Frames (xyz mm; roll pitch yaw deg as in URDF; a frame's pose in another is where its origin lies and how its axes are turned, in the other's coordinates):
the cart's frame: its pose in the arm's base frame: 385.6 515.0 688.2 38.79 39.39 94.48
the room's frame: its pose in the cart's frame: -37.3 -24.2 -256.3 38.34 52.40 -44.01
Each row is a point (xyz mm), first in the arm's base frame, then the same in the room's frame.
Working: the arm's base frame: its pose in the room's frame: 641.8 -198.7 -166.5 -171.18 -81.45 -175.22

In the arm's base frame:
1: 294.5 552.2 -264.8
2: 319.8 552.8 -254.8
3: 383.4 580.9 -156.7
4: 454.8 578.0 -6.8
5: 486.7 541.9 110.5
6: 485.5 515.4 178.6
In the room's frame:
1: 723.7 396.5 151.1
2: 710.2 394.5 174.6
3: 599.9 398.0 222.4
4: 446.0 359.2 271.1
5: 337.0 296.2 286.2
6: 277.9 254.5 275.6

